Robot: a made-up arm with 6 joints.
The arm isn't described. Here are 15 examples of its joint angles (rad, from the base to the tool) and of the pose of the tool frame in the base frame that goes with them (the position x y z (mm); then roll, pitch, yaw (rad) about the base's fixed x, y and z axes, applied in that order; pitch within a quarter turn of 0, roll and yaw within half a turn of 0).
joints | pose
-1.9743 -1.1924 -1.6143 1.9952 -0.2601 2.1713 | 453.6 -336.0 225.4 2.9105 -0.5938 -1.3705
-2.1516 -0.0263 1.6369 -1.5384 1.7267 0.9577 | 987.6 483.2 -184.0 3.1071 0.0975 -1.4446
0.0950 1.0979 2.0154 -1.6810 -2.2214 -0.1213 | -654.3 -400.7 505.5 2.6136 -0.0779 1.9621
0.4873 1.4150 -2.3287 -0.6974 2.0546 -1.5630 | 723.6 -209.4 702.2 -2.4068 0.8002 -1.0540
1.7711 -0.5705 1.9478 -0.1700 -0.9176 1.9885 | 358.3 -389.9 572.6 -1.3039 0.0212 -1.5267
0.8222 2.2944 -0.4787 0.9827 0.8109 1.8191 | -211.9 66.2 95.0 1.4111 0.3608 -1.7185
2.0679 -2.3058 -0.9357 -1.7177 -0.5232 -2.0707 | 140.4 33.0 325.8 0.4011 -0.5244 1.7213
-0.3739 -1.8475 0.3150 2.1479 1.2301 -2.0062 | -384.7 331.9 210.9 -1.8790 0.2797 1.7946
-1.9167 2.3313 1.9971 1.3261 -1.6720 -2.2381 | -1134.6 126.1 -94.2 1.9312 1.1765 -0.1445
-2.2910 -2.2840 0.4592 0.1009 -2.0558 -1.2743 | -204.6 -634.3 -535.0 2.1303 -0.2812 2.5252
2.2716 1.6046 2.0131 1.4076 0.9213 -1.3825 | -140.4 -146.5 329.5 -0.6481 0.0793 2.1765
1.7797 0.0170 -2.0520 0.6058 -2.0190 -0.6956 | 465.0 259.9 -532.5 2.0456 -0.3615 -0.5807
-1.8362 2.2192 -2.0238 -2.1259 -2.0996 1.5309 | 449.6 526.5 26.2 0.1470 -0.4523 1.2685
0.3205 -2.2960 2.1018 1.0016 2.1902 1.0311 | 497.3 -332.7 -172.2 -3.0131 -0.6750 -2.4925
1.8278 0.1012 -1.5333 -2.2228 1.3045 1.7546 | 853.8 -86.5 -186.9 2.4260 -0.0176 -1.7632
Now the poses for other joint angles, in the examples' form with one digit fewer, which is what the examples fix.
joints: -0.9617 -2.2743 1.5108 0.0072 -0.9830 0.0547
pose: -87 197 -440 0.514 0.493 -2.340
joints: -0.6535 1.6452 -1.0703 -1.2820 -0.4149 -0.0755
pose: -293 139 290 0.037 -0.945 -0.830
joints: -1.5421 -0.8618 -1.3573 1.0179 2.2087 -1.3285
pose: -547 -62 -159 0.565 0.096 -1.765
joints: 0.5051 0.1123 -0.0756 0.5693 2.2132 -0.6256
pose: -130 452 889 -2.033 -0.421 0.359
